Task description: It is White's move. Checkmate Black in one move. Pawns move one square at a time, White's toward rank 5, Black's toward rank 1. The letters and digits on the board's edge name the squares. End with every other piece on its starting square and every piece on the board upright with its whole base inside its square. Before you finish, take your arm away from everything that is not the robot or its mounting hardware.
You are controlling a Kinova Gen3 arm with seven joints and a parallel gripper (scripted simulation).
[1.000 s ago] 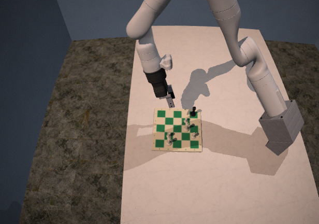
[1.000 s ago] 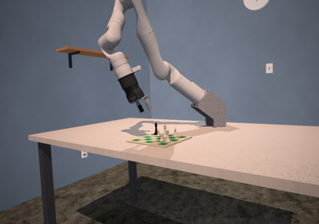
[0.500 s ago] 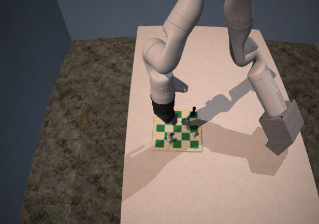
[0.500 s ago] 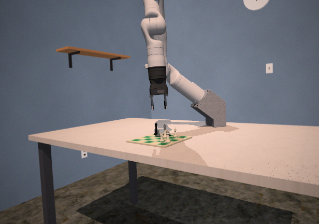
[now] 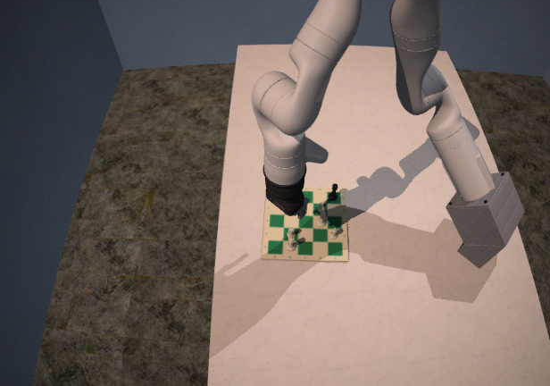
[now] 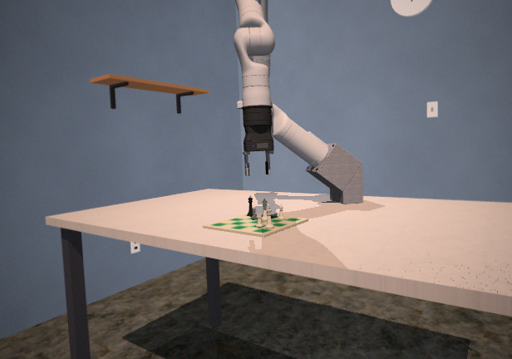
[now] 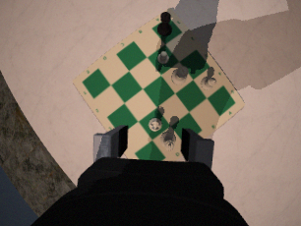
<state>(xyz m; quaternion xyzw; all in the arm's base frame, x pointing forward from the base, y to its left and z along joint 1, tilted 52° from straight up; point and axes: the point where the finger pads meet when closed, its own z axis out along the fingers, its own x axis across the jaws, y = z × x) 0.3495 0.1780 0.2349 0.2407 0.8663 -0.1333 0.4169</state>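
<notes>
The chessboard lies 160 mm below my hand, 40 mm to the right of it and 40 mm behind it. From my hand the other things lie so: black piece: 130 mm below, 120 mm behind, 110 mm to the right.
</notes>
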